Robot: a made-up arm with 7 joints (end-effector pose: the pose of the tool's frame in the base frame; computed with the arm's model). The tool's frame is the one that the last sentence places. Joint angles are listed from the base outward.
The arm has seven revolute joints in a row. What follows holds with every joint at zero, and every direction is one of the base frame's.
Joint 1 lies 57 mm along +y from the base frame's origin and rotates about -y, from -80 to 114.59 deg.
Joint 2 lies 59 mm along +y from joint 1 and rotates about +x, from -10 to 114.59 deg.
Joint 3 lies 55 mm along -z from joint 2 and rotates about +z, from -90 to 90 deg.
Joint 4 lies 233 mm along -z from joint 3 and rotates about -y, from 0 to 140 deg.
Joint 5 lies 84 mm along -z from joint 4 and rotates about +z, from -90 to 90 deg.
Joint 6 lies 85 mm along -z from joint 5 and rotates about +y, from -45 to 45 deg.
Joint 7 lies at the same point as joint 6 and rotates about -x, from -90 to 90 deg.
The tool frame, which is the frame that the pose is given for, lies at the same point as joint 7; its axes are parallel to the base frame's.
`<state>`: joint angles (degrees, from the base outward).
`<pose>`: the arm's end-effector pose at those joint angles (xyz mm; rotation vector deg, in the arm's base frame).
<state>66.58 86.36 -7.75 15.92 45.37 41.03 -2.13</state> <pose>50.2 565.2 28.3 32.01 -59.06 75.58</pose>
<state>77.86 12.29 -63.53 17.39 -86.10 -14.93 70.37</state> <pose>443.3 167.5 -72.3 52.65 40.06 -110.13</pose>
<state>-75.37 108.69 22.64 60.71 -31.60 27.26 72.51</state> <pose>201.3 449.0 -88.0 35.09 66.97 -65.77</pose>
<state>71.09 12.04 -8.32 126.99 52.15 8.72 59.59</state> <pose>219.5 135.8 66.0 49.70 111.41 99.86</pose>
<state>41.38 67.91 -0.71 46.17 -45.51 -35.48 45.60</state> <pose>193.1 490.7 -34.8 53.67 -31.94 -80.39</pose>
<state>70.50 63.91 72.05 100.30 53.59 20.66 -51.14</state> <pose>-9.9 417.1 57.9 -1.62 114.33 -96.48</pose>
